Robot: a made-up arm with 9 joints. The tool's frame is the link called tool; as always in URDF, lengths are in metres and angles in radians. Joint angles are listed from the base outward.
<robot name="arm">
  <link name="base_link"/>
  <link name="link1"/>
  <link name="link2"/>
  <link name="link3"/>
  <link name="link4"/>
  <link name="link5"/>
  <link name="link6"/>
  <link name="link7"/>
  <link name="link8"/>
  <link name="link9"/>
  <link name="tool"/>
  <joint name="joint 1" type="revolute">
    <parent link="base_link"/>
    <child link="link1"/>
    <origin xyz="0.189 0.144 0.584"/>
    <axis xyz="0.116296 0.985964 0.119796"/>
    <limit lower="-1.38" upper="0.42"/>
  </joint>
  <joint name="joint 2" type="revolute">
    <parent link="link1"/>
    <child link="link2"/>
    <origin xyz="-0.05 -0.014 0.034"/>
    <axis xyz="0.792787 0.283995 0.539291"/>
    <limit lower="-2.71" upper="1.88"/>
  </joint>
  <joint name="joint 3" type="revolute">
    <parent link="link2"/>
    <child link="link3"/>
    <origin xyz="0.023 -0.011 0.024"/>
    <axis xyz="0 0 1"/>
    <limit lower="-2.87" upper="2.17"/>
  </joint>
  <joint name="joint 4" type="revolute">
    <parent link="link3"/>
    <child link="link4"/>
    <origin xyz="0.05 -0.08 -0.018"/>
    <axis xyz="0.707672 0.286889 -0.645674"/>
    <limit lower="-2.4" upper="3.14"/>
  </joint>
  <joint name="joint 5" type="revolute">
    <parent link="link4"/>
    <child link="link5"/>
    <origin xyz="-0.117 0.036 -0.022"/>
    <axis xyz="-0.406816 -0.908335 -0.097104"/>
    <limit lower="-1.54" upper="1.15"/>
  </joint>
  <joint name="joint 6" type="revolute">
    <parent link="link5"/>
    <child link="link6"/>
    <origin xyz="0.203 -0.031 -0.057"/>
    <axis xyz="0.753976 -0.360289 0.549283"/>
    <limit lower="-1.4" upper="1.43"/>
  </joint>
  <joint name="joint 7" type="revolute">
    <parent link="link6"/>
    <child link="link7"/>
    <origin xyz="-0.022 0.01 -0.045"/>
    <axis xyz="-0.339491 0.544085 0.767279"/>
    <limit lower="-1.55" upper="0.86"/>
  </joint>
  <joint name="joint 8" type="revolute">
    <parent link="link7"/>
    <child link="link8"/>
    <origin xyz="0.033 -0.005 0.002"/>
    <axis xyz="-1 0 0"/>
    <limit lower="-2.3" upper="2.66"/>
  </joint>
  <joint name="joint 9" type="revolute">
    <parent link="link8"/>
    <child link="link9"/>
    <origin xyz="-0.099 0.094 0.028"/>
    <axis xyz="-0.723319 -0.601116 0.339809"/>
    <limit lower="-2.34" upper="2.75"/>
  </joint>
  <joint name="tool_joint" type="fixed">
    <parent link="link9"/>
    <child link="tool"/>
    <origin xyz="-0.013 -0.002 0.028" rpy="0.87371 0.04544 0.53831"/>
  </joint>
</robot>
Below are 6 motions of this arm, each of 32 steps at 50 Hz.
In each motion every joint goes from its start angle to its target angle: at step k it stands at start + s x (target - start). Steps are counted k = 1, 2, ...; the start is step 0. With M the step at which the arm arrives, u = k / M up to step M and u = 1 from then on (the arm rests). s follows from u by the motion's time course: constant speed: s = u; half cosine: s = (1 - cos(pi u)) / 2; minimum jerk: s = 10 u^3 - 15 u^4 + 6 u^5.
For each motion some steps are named. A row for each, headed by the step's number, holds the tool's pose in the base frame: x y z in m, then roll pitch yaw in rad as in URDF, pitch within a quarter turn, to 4 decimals.
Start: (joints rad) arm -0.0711 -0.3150 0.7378 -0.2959 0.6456 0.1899 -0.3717 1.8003 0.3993
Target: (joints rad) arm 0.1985 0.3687 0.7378 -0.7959 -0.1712 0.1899 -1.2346 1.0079 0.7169
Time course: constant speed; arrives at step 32
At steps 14, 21, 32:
14: 0.2595 0.2166 0.4446 -0.9488 -0.1048 0.8806
21: 0.2142 0.2473 0.4376 -0.6381 -0.1262 1.0012
32: 0.1596 0.2798 0.4494 -0.1964 -0.2504 1.0905

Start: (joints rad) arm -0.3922 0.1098 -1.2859 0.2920 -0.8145 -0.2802 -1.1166 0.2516 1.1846
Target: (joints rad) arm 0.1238 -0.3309 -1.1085 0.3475 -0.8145 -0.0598 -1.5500 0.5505 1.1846
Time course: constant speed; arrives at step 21
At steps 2, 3, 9, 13, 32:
2: 0.3561 0.1196 0.5325 0.3248 0.4535 -1.2091
3: 0.3559 0.1150 0.5295 0.2977 0.4570 -1.2419
9: 0.3514 0.0865 0.5129 0.1393 0.4593 -1.4351
13: 0.3460 0.0673 0.5035 0.0425 0.4439 -1.5563
32: 0.3307 0.0294 0.4903 -0.1179 0.3821 -1.7691

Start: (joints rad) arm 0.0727 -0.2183 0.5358 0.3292 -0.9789 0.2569 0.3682 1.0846 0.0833
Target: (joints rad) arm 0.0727 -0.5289 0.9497 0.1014 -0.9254 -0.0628 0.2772 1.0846 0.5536
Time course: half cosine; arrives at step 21
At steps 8, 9, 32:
8: 0.0116 0.1201 0.5221 1.1590 0.7068 2.0654
9: 0.0113 0.1118 0.5201 1.1560 0.7469 2.1269
32: 0.0176 0.0373 0.5162 1.3912 0.9970 2.8792

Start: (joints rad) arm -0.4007 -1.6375 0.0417 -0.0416 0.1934 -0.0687 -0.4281 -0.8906 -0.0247
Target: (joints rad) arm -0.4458 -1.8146 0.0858 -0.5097 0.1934 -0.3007 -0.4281 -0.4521 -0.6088
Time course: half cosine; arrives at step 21
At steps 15, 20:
15: 0.1080 0.0787 0.6488 -0.5466 -0.8534 0.2661
20: 0.1062 0.0682 0.6509 -0.5406 -0.8579 0.1587

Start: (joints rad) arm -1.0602 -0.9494 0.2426 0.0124 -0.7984 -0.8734 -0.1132 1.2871 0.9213
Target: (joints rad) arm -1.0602 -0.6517 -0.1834 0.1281 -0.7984 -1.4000 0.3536 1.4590 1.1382
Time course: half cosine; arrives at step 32
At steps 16, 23, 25, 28, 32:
16: 0.2263 0.0659 0.4063 -1.9859 0.7740 -1.6066
23: 0.2187 0.1032 0.4277 -2.3724 0.9675 -1.8407
25: 0.2168 0.1107 0.4337 -2.4815 1.0030 -1.9129
28: 0.2146 0.1185 0.4409 -2.6127 1.0373 -2.0024
32: 0.2135 0.1223 0.4447 -2.6839 1.0526 -2.0521

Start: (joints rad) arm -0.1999 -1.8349 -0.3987 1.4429 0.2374 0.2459 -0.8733 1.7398 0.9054
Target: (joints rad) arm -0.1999 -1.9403 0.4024 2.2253 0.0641 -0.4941 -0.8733 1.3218 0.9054
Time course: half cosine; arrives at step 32
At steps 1, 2, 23, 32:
1: 0.1492 -0.0054 0.8315 0.5138 -0.1362 -2.1206
2: 0.1503 -0.0056 0.8314 0.5116 -0.1328 -2.1160
23: 0.2794 -0.0225 0.7804 0.2422 0.3869 -1.7913
32: 0.3053 -0.0217 0.7585 0.1680 0.5285 -1.7773

